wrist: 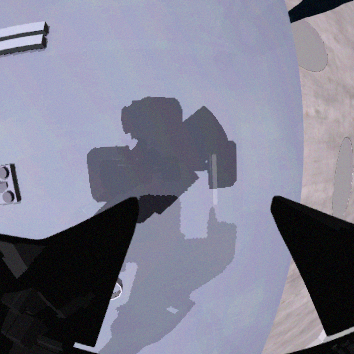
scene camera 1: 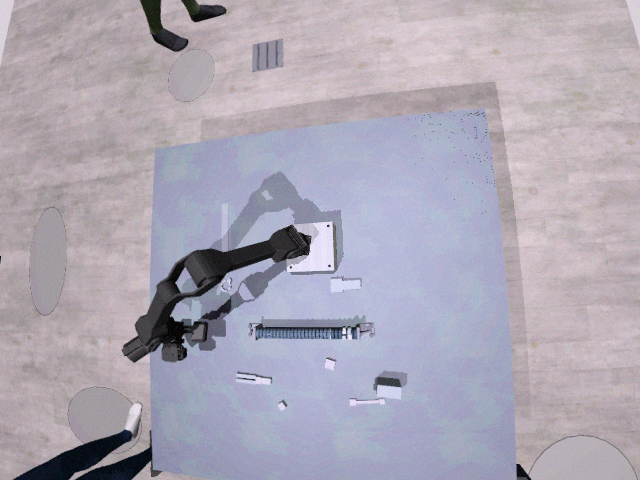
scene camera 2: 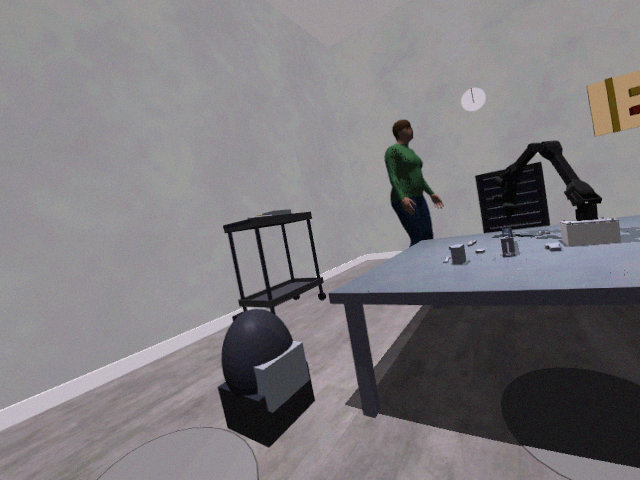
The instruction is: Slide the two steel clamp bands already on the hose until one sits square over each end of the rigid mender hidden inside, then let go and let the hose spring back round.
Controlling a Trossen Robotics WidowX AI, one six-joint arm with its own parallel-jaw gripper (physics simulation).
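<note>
The ribbed blue hose [scene camera 1: 294,333] lies straight between two end holders, left [scene camera 1: 251,329] [wrist: 9,183] and right [scene camera 1: 367,329]. Pale bright bands [scene camera 1: 347,333] are grouped near the hose's right end, and a thinner pale line [scene camera 1: 330,333] shows a little left of them. Which of these are the two steel clamp bands cannot be told for certain. The mender is hidden inside the hose. My gripper [wrist: 206,203] is open and empty, above the table to the left of the hose's left holder in scene camera 1, with its shadow on the table below.
The arm stands on a white box [scene camera 1: 324,250] [scene camera 2: 590,233] behind the hose. A stepped white piece [scene camera 1: 345,284] lies between them. A slotted piece [scene camera 1: 248,378] [wrist: 22,39], small blocks [scene camera 1: 329,363] [scene camera 1: 281,405], a bar [scene camera 1: 367,401] and a larger block [scene camera 1: 388,390] [scene camera 2: 458,254] lie in front.
</note>
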